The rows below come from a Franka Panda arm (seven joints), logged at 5 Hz.
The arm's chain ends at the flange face. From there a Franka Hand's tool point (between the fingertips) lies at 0.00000 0.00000 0.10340 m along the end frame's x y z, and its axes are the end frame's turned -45 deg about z.
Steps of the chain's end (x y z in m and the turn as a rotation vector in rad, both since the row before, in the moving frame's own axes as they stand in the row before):
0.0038 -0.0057 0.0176 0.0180 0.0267 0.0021
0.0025 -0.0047 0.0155 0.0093 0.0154 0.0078
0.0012 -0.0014 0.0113 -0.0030 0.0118 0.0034
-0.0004 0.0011 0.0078 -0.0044 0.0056 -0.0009
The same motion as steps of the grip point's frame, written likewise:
0.0100 -0.0007 0.0175 -0.0062 0.0316 0.0021
0.0069 -0.0011 0.0155 -0.0043 0.0175 0.0078
0.0025 0.0009 0.0113 -0.0105 0.0062 0.0034
-0.0010 0.0012 0.0078 -0.0071 0.0008 -0.0009

